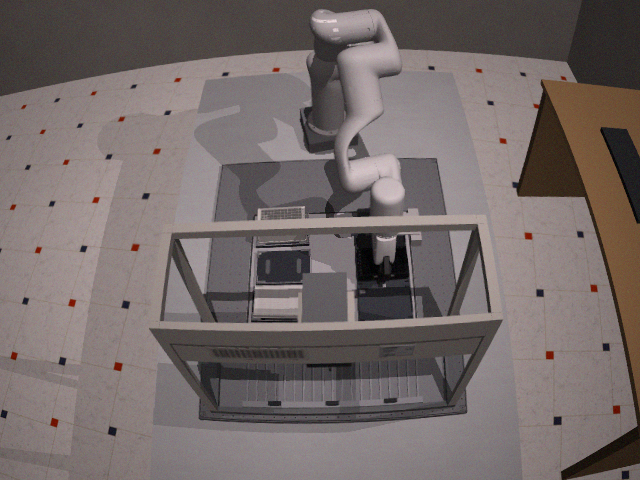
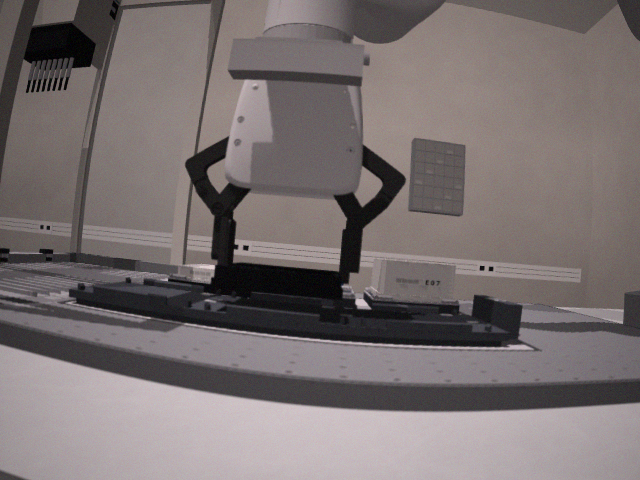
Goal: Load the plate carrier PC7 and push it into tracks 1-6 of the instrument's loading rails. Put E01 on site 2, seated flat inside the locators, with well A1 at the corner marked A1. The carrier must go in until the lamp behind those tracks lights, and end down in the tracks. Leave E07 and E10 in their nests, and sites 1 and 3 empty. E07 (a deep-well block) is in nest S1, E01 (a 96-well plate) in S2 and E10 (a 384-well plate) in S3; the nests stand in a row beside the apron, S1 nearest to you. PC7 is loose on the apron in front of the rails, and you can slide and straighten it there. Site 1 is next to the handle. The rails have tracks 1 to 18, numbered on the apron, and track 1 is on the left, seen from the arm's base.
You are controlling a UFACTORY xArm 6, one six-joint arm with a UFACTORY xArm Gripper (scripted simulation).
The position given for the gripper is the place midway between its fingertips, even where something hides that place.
Scene:
gripper: image 1 383, 262; image 2 282, 277
E01: image 1; image 2
carrier PC7: image 1; image 2
same spot on carrier PC7: (image 1: 389, 299) = (image 2: 163, 295)
same spot on E01: (image 2: 282, 280) = (image 1: 406, 258)

